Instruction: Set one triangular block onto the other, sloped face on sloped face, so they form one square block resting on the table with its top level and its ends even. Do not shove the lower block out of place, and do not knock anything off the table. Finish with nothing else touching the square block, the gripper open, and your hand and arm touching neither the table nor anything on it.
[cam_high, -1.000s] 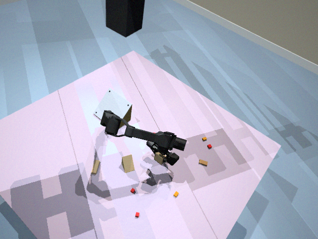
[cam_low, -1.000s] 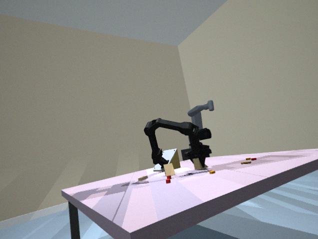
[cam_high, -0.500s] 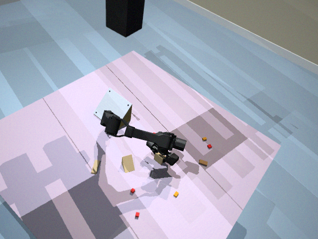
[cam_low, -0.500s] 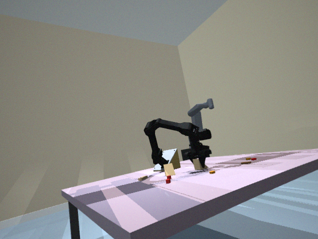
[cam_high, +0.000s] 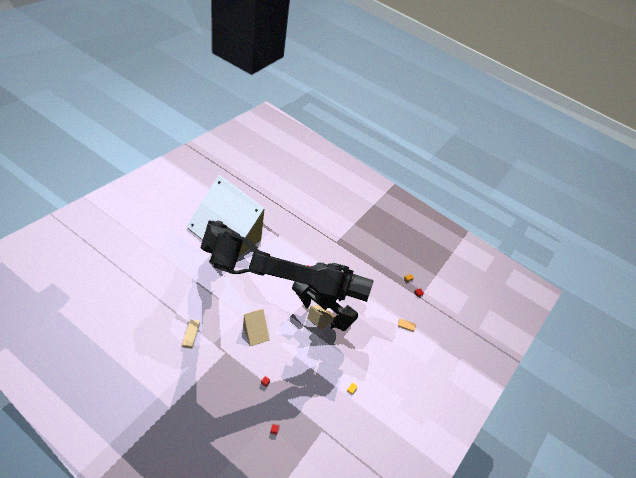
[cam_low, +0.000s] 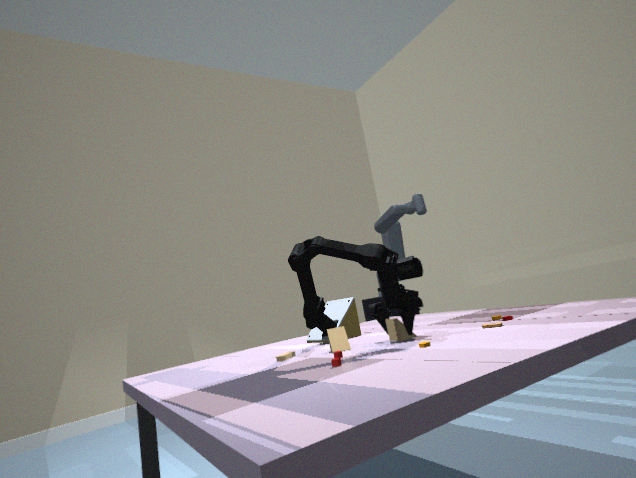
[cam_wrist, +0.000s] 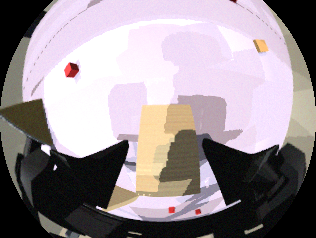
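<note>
The tan triangular block lies 10 mm to the right of my gripper tip.
</note>
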